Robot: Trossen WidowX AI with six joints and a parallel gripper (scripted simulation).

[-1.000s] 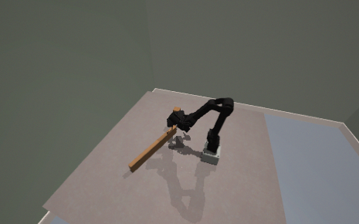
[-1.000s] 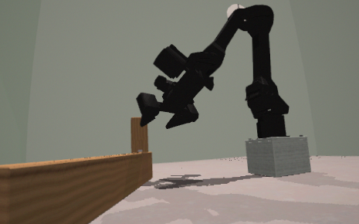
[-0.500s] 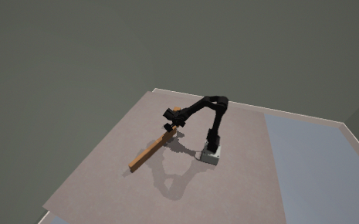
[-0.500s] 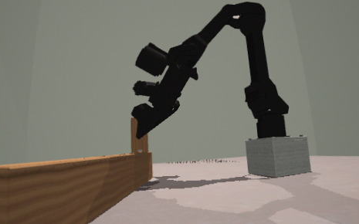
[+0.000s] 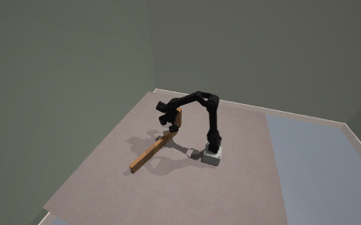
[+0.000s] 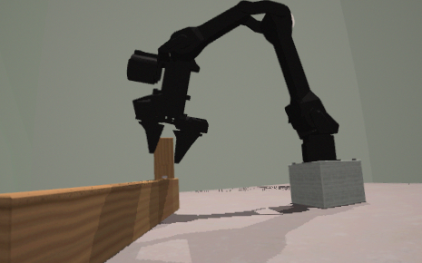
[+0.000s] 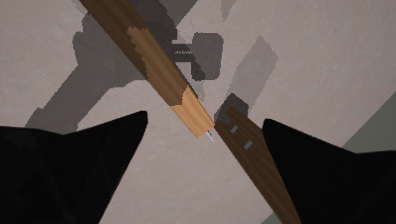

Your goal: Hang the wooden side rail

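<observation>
My gripper tip is now 1 cm short of the headboard post, 12 cm to the left of it and 3 cm above it.
</observation>
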